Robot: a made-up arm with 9 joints. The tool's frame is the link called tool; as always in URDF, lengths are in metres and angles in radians.
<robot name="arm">
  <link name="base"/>
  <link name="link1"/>
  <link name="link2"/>
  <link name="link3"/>
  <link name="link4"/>
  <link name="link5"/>
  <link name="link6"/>
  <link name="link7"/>
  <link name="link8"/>
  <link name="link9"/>
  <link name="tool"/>
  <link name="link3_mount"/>
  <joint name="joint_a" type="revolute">
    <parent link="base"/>
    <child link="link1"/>
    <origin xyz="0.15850 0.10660 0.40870" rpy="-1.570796 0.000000 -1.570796"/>
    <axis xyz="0 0 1"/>
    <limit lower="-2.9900" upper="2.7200"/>
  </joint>
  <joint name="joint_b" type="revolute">
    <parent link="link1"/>
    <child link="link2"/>
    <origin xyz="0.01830 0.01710 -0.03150" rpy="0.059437 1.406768 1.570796"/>
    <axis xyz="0 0 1"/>
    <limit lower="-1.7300" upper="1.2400"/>
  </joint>
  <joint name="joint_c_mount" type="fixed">
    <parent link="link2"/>
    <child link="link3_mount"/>
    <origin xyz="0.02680 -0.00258 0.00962" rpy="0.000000 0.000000 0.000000"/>
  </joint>
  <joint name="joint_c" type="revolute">
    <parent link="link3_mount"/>
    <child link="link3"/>
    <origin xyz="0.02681 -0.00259 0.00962" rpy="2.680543 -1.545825 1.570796"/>
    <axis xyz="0 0 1"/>
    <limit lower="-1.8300" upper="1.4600"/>
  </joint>
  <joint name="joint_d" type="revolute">
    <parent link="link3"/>
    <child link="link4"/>
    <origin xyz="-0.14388 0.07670 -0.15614" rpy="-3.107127 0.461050 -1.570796"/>
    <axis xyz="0 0 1"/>
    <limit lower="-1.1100" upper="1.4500"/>
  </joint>
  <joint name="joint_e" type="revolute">
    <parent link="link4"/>
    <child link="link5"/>
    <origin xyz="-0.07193 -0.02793 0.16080" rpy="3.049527 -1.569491 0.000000"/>
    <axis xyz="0 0 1"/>
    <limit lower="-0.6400" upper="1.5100"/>
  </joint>
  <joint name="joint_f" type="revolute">
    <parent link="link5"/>
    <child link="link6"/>
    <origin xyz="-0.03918 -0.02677 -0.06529" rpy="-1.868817 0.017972 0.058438"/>
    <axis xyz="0 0 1"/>
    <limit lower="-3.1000" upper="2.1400"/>
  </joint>
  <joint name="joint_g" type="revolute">
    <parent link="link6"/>
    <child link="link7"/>
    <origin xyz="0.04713 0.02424 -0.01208" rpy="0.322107 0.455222 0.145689"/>
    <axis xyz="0 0 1"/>
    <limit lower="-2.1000" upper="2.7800"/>
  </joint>
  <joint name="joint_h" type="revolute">
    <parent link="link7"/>
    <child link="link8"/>
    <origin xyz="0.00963 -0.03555 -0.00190" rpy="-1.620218 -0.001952 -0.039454"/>
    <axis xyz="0 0 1"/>
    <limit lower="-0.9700" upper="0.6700"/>
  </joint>
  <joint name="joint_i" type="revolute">
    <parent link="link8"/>
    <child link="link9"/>
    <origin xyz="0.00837 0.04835 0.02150" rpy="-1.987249 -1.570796 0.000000"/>
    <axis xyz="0 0 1"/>
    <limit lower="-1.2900" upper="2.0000"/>
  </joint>
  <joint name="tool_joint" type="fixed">
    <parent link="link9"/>
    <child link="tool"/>
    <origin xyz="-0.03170 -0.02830 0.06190" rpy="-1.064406 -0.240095 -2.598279"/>
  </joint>
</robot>
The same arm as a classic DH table. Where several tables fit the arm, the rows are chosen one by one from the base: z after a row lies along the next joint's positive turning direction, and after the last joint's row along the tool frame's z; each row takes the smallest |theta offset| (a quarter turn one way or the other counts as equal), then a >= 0, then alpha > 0; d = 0 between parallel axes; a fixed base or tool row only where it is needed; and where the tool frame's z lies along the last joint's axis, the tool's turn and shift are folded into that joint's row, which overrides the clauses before.
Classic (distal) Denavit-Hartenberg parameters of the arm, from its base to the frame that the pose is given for. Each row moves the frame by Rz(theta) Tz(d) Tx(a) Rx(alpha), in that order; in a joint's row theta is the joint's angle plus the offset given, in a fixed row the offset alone. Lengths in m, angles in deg.
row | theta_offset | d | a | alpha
base (fixed) | 90.00 | 0.4087 | 0.1066 | 90.00
joint_a | -3.45 | 0.1240 | -0.0172 | 80.62
joint_b | 64.14 | 0.0381 | -0.0503 | 91.28
joint_c | 84.93 | -0.0057 | -0.1494 | -153.52
joint_d | -9.24 | 0.3073 | 0.0344 | -90.07
joint_e | -86.34 | -0.1418 | -0.0408 | -107.07
joint_f | 62.22 | -0.0855 | 0.0440 | 31.57
joint_g | -59.38 | 0.0529 | 0.0110 | -92.83
joint_h | -23.97 | -0.0137 | -0.0119 | -90.00
joint_i | -51.36 | 0.1083 | -0.0424 | 61.89
tool (fixed) | 164.36 | 0.0026 | 0.0000 | 0.00
Joint limits (deg, base to tool): -171.31..155.84 -99.12..71.05 -104.85..83.65 -63.60..83.08 -36.67..86.52 -177.62..122.61 -120.32..159.28 -55.58..38.39 -73.91..114.59

